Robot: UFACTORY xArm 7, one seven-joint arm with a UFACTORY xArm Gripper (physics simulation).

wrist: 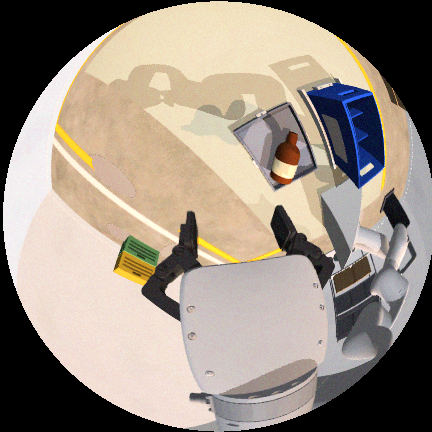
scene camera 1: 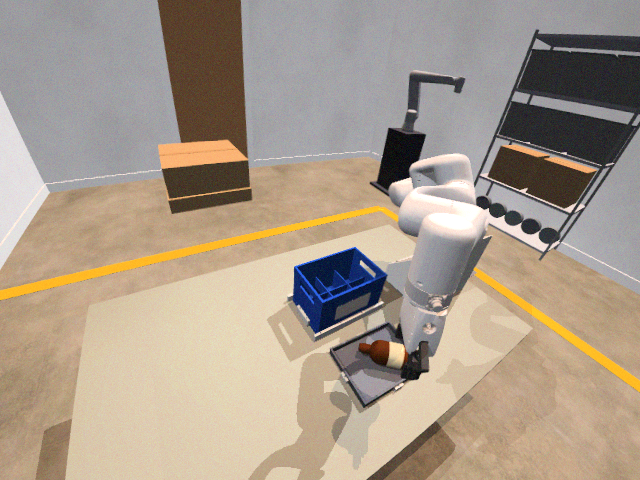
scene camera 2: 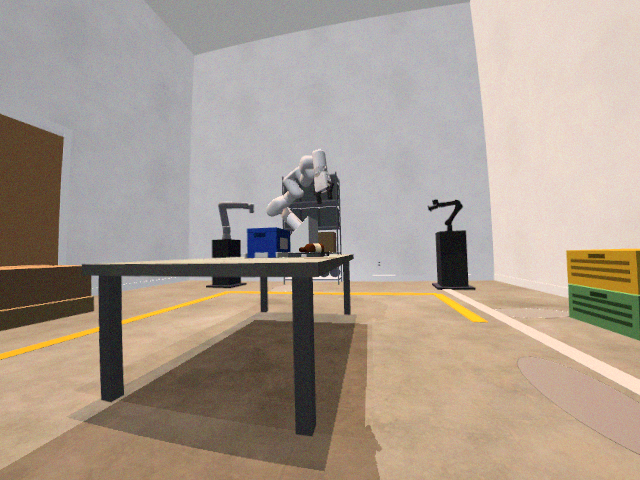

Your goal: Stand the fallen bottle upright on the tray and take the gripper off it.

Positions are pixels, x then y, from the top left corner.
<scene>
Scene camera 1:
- gripper: 405,356
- brown bottle: 390,354
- grey tray: 370,378
</scene>
